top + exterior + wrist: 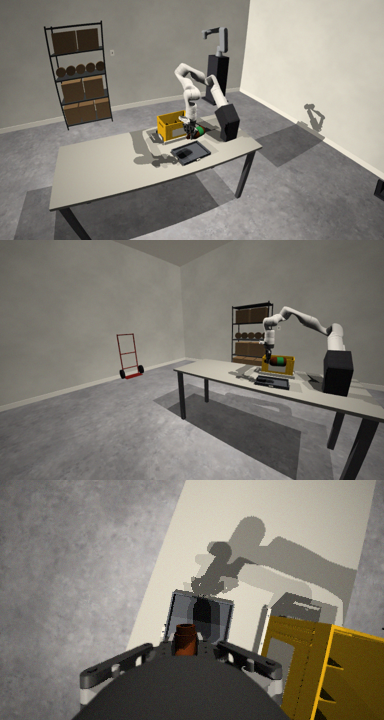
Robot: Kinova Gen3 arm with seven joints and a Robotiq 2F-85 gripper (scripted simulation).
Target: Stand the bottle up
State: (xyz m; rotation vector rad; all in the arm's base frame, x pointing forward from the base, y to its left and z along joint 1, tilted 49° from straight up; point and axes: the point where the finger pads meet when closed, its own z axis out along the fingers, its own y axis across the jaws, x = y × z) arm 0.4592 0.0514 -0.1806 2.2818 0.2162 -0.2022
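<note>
The bottle lies 5 cm behind my hand and 1 cm to the right of it. The rest, counted from my hand: yellow crate: 7 cm behind, 33 cm to the right, 12 cm below; then tray: 5 cm behind, 4 cm to the right, 19 cm below.
</note>
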